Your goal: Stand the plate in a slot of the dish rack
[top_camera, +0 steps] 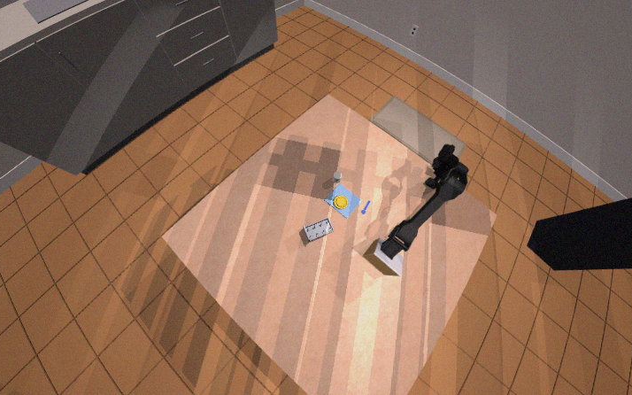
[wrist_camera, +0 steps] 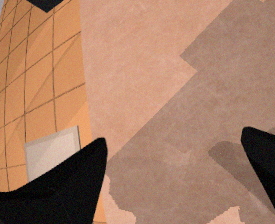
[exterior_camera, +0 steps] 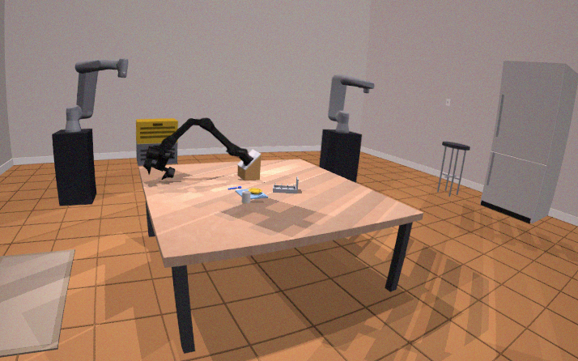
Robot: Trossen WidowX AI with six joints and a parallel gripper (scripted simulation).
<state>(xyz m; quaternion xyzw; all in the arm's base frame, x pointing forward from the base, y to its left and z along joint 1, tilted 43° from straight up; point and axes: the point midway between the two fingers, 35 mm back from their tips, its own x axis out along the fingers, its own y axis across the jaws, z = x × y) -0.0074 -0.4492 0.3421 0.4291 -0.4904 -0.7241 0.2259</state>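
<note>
Right now the yellow plate is 34 cm ahead of my gripper tip, 51 cm to the left of it and 1 cm below it. The rest, counted from my gripper tip: grey dish rack: 32 cm ahead, 70 cm to the left; white cup: 44 cm ahead, 43 cm to the left; blue utensil: 22 cm ahead, 44 cm to the left, 2 cm below.
</note>
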